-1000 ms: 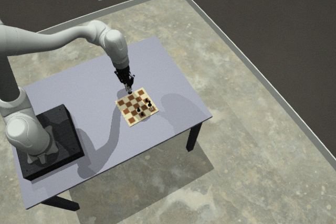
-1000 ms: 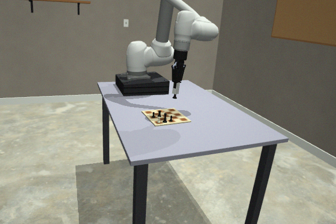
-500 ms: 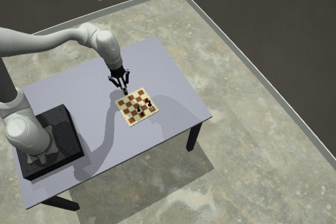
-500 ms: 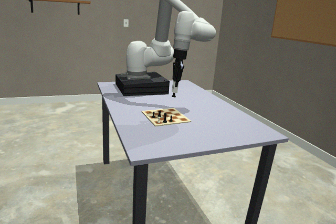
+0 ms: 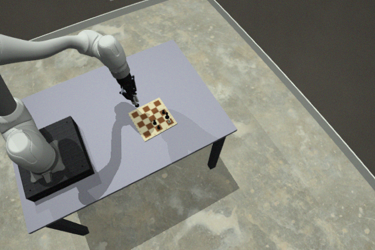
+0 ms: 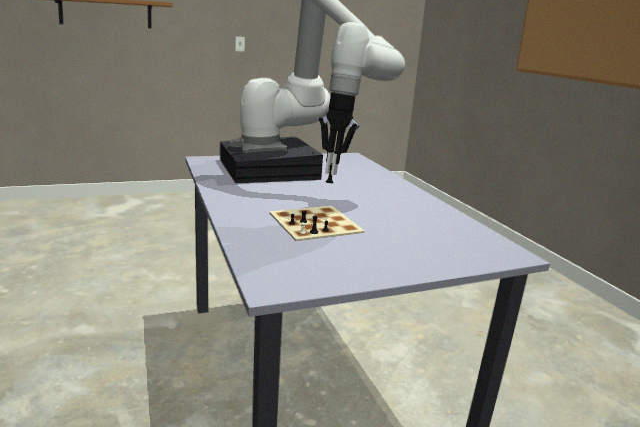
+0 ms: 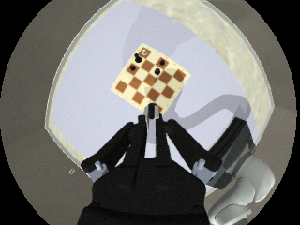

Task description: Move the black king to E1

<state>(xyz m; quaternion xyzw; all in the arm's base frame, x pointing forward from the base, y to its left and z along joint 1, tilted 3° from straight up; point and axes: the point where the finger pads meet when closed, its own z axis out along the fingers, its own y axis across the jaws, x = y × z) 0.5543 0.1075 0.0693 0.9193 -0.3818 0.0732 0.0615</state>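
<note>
The chessboard is 160 mm below my hand, 60 mm to the right of it and 60 mm ahead of it. Round my hand: black king (30 mm below); then white piece (150 mm below, 150 mm ahead, 130 mm to the right).
</note>
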